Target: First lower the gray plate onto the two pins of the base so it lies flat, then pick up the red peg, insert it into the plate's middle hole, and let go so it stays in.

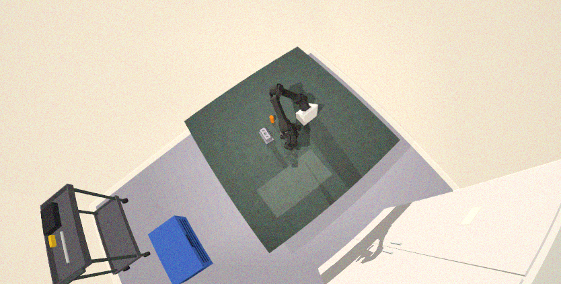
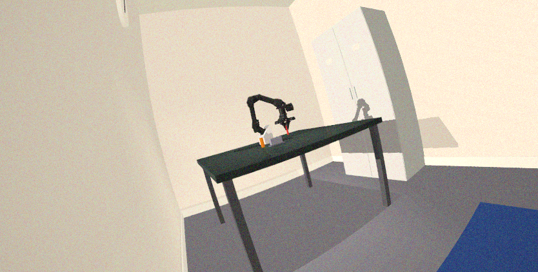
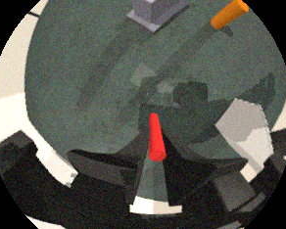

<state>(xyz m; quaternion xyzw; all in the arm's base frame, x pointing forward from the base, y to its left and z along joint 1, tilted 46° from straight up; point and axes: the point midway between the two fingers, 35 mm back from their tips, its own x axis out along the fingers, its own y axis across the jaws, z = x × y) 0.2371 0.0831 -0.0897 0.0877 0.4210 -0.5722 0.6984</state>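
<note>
Now: the gray plate 190 mm to the right of my gripper tip, 110 mm ahead of it and 30 mm below it. Round my gripper tip: orange cylinder 260 mm to the right, 40 mm below; then red peg right at my gripper tip.
</note>
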